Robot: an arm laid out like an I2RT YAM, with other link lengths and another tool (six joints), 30 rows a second.
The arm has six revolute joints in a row. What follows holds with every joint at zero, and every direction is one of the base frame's. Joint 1 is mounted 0.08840 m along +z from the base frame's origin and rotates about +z. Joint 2 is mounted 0.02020 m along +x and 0.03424 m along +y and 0.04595 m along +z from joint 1 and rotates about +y. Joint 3 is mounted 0.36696 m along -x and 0.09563 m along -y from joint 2 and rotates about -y. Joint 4 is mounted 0.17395 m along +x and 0.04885 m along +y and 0.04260 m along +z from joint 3 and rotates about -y. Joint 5 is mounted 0.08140 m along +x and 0.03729 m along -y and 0.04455 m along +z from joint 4 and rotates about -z. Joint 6 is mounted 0.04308 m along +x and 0.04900 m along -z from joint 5 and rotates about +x. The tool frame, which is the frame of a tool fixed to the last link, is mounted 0.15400 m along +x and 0.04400 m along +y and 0.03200 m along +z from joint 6; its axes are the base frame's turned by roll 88.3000, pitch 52.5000 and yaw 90.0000 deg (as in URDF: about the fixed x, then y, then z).
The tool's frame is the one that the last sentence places.
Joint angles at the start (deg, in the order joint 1, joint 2, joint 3, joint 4, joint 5, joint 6): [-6.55, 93.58, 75.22, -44.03, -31.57, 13.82]
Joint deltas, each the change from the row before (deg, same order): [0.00, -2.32, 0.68, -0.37, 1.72, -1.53]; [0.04, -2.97, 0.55, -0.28, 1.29, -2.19]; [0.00, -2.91, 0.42, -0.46, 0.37, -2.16]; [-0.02, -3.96, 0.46, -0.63, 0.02, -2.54]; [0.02, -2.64, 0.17, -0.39, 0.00, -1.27]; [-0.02, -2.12, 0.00, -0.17, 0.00, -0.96]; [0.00, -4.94, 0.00, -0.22, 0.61, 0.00]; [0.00, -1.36, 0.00, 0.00, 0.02, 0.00]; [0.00, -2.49, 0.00, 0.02, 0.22, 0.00]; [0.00, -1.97, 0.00, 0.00, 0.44, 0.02]
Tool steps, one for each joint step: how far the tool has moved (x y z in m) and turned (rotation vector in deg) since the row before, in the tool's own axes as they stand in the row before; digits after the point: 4 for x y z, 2 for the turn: [0.0023, 0.0044, -0.0137, -0.65, -2.68, -2.95]; [0.0055, 0.0063, -0.0175, -1.27, -2.70, -3.88]; [0.0077, 0.0068, -0.0175, -1.58, -1.90, -3.58]; [0.0113, 0.0097, -0.0238, -2.31, -2.30, -4.39]; [0.0073, 0.0063, -0.0154, -1.44, -1.49, -2.47]; [0.0055, 0.0048, -0.0121, -1.13, -1.25, -1.91]; [0.0095, 0.0099, -0.0276, -2.26, -3.50, -2.31]; [0.0025, 0.0034, -0.0078, -0.77, -0.91, -0.66]; [0.0043, 0.0057, -0.0141, -1.29, -1.80, -1.21]; [0.0027, 0.0038, -0.0110, -0.81, -1.59, -0.93]
